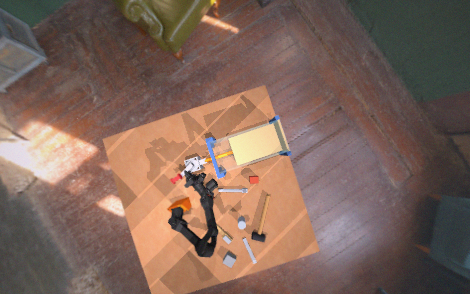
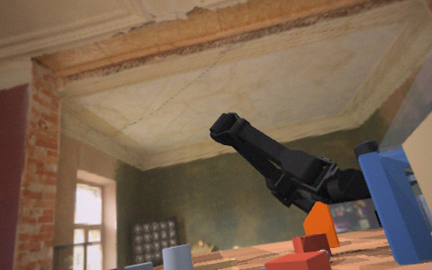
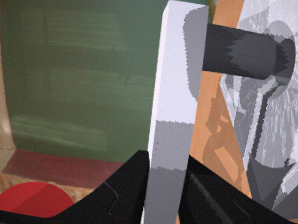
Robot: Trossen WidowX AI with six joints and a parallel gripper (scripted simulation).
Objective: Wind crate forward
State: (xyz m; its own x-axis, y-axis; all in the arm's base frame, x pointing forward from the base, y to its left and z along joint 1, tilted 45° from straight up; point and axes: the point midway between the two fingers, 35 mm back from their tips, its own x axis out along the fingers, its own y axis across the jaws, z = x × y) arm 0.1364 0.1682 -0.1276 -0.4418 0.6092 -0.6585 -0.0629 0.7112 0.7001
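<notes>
My gripper tip is 10 mm past the winch handle, 10 mm to the left of it and 10 mm below it. From my gripper tip the other things lie so: grey hand winch: 30 mm ahead, 10 mm to the left, 90 mm below; then red knob: 40 mm behind, 30 mm to the right, 40 mm above; then clear-panelled guard cubby: 450 mm ahead, 40 mm to the left, 10 mm below.
</notes>
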